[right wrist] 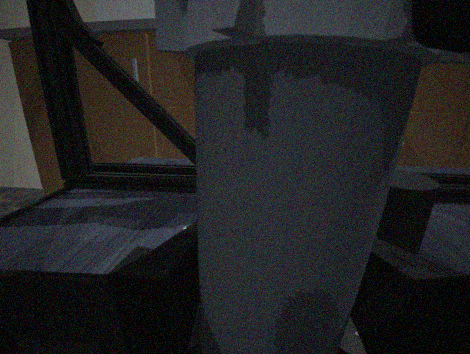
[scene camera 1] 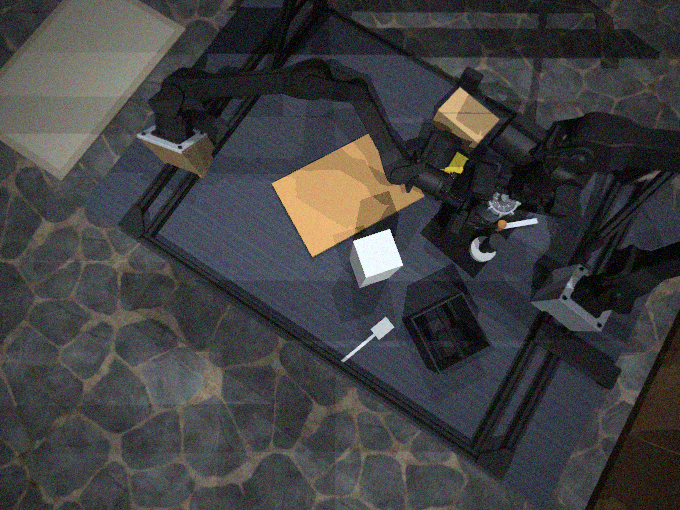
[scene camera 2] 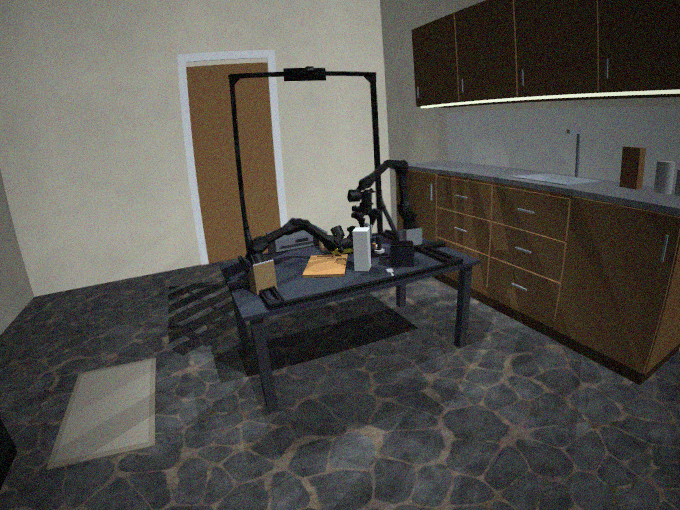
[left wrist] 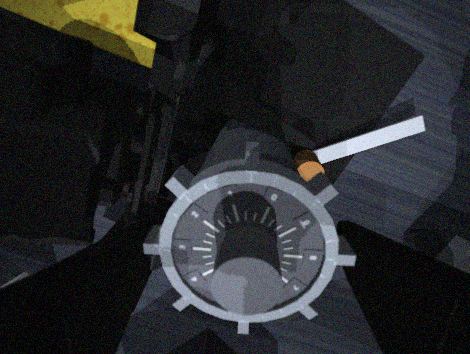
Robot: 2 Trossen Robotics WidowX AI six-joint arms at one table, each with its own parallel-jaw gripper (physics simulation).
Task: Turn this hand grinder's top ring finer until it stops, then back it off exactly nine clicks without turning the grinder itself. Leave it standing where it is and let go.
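Frame: origin at the left arm's base, x down, y ahead, z right, level; centimetres.
Seen in the pictures: left gripper, fingertip midpoint: [right wrist: 302,80] [scene camera 1: 499,202] [left wrist: 245,230]; right gripper, fingertip midpoint: [scene camera 1: 502,217] [scene camera 2: 371,238]; left arm's base, origin of the base link: [scene camera 1: 589,296] [scene camera 2: 410,228]; right arm's base, origin of the base link: [scene camera 1: 173,133] [scene camera 2: 260,266].
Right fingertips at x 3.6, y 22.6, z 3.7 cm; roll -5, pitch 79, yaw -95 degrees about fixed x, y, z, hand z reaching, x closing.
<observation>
Pixels of each thing's top centre, then the offset from my right fingertips to it. "spot": a spot on its surface instead.
- white crank bar, middle of its top: [left wrist: 369,154] [scene camera 1: 520,221] dy -4.3, dx +3.3, dz +3.6 cm
- orange knob, middle of its top: [left wrist: 312,174] [scene camera 1: 503,223] dy -1.6, dx +3.3, dz +0.6 cm
- grinder's grey body, surface spot: [right wrist: 286,211] spot: dy +5.7, dx -3.7, dz -0.7 cm
- orange mat, middle of its top: [scene camera 1: 348,189] [scene camera 2: 326,263] dy +30.7, dx +5.5, dz -15.3 cm
- white box, middle of its top: [scene camera 1: 378,253] [scene camera 2: 361,229] dy +15.1, dx -13.0, dz -26.4 cm
- black divided tray, surface spot: [scene camera 1: 410,319] spot: dy +2.0, dx -2.5, dz -30.5 cm
- white scoop, middle of its top: [scene camera 1: 366,341] dy +5.2, dx +6.7, dz -39.4 cm
- white crescent, middle of its top: [right wrist: 396,177] [scene camera 1: 497,241] [scene camera 2: 378,236] dy -1.9, dx -2.3, dz -6.1 cm
- yellow sponge, middle of its top: [scene camera 1: 448,162] dy +16.8, dx +4.0, dz +4.7 cm
- cardboard box, middle of its top: [scene camera 1: 468,114] dy +20.2, dx +1.0, dz +15.4 cm
The hand grinder stands upright on a dark pad at the right of the table. Its grey notched top ring [scene camera 1: 504,204] [left wrist: 167,242] has a numbered dial inside. A white crank bar [scene camera 1: 521,223] [left wrist: 364,142] with an orange knob [left wrist: 309,170] sticks out beside it. My left gripper [scene camera 1: 505,202] [left wrist: 245,230] [scene camera 2: 362,213] comes from above and is shut on the top ring. My right gripper [scene camera 1: 475,202] [scene camera 2: 340,238] reaches in from the side and is shut on the grinder's grey body [right wrist: 286,211], which fills the right wrist view.
An orange mat [scene camera 1: 338,192] lies mid-table with a white box [scene camera 1: 375,257] [scene camera 2: 361,248] at its near corner. A black divided tray [scene camera 1: 410,319], a white scoop [scene camera 1: 368,338], a white crescent [scene camera 1: 479,254], a yellow sponge [scene camera 1: 457,163] [left wrist: 107,24] and a cardboard box [scene camera 1: 466,117] lie around the grinder.
</observation>
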